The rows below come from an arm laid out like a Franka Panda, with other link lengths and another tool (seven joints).
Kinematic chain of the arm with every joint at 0, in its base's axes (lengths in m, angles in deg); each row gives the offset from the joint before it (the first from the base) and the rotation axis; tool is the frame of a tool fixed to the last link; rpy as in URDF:
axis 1: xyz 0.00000 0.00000 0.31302 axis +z
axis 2: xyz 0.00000 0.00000 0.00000 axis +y
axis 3: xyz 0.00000 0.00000 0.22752 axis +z
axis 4: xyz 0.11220 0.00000 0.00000 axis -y
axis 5: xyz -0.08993 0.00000 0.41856 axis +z
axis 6: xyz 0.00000 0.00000 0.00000 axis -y
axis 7: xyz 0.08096 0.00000 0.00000 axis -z
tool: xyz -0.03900 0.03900 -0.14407 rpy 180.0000 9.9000 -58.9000
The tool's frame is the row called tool.
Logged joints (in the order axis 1, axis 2, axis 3, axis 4, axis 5, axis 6, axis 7), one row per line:
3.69 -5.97 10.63 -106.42 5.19 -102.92 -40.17
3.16 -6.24 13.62 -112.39 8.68 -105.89 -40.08
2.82 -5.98 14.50 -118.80 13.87 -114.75 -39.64
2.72 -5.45 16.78 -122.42 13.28 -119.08 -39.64
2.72 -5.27 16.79 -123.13 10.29 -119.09 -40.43
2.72 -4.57 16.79 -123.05 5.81 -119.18 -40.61
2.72 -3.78 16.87 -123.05 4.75 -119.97 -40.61
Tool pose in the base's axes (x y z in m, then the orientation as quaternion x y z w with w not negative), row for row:
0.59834 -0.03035 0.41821 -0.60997 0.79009 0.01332 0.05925
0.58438 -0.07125 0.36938 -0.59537 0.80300 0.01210 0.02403
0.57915 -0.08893 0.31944 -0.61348 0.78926 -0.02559 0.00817
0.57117 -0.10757 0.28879 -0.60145 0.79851 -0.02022 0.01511
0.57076 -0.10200 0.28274 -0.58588 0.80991 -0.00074 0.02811
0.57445 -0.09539 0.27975 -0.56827 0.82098 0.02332 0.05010
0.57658 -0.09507 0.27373 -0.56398 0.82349 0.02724 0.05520
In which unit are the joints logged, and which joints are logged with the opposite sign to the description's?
The joints are logged in degrees. Opposite sign: axis 3, axis 5, axis 6, axis 7.
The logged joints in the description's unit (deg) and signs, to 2 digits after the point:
3.69 -5.97 -10.63 -106.42 -5.19 102.92 40.17
3.16 -6.24 -13.62 -112.39 -8.68 105.89 40.08
2.82 -5.98 -14.50 -118.80 -13.87 114.75 39.64
2.72 -5.45 -16.78 -122.42 -13.28 119.08 39.64
2.72 -5.27 -16.79 -123.13 -10.29 119.09 40.43
2.72 -4.57 -16.79 -123.05 -5.81 119.18 40.61
2.72 -3.78 -16.87 -123.05 -4.75 119.97 40.61

